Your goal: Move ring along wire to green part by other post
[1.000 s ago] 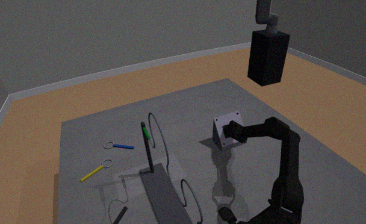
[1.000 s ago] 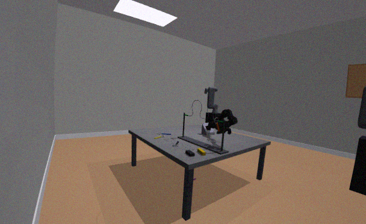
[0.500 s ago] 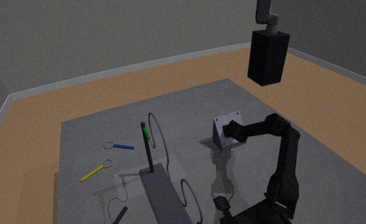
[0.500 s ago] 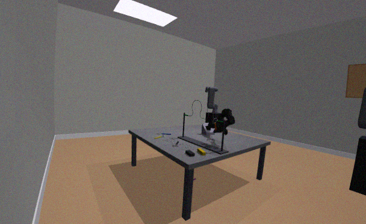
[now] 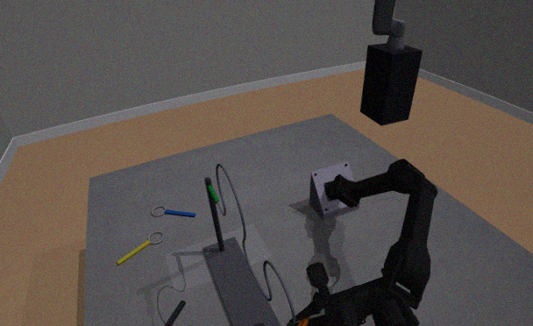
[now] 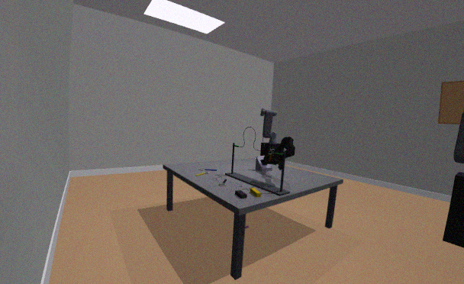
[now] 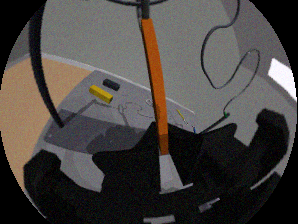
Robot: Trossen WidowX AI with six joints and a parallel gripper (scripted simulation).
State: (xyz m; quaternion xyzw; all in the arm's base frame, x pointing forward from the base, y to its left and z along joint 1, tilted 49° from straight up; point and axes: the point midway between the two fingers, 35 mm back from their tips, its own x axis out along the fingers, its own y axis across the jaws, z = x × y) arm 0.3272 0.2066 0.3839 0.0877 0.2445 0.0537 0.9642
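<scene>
Now: the orange-handled ring 10 mm ahead of my gripper tip, 60 mm to the left of it and 70 mm above it. Also, from my gripper tip: yellow-handled ring (300 mm ahead, 500 mm to the right, 170 mm below); black block (320 mm ahead, 120 mm to the left, 170 mm below); yellow block (210 mm ahead, 140 mm to the left, 160 mm below).
</scene>
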